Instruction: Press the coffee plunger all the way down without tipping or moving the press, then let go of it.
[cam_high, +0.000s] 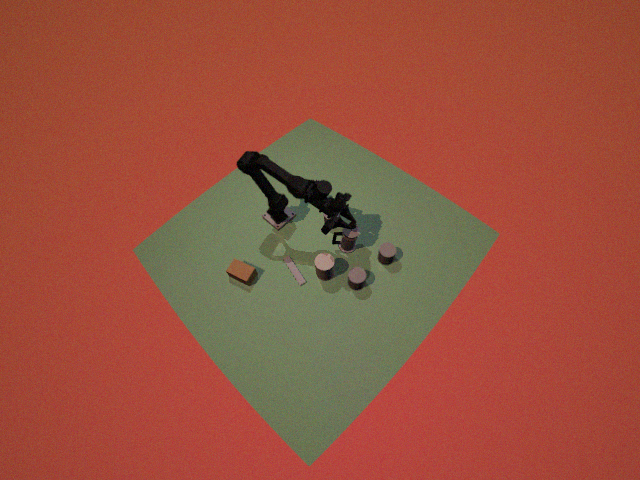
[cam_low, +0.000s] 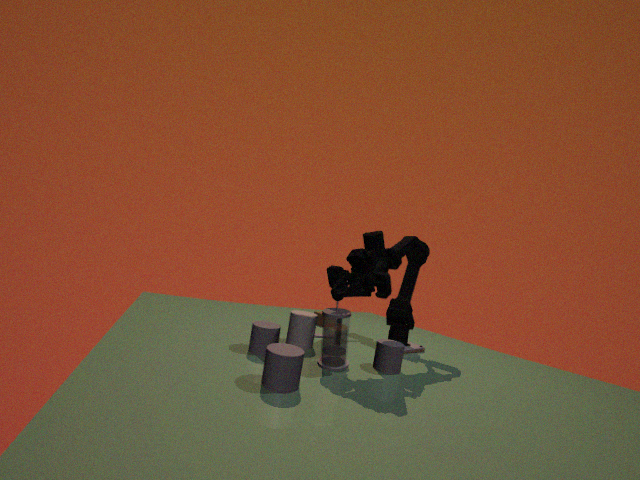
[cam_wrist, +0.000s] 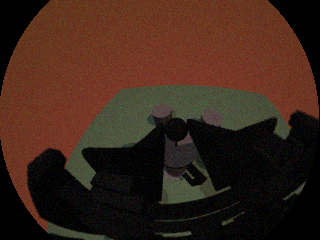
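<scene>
Now: gripper tip 90 mm above the coffee press, 30 mm past it and 20 mm to the left of it. Round my gripper tip: flat grey strip (260 mm to the right, 180 mm below, 80 mm behind).
</scene>
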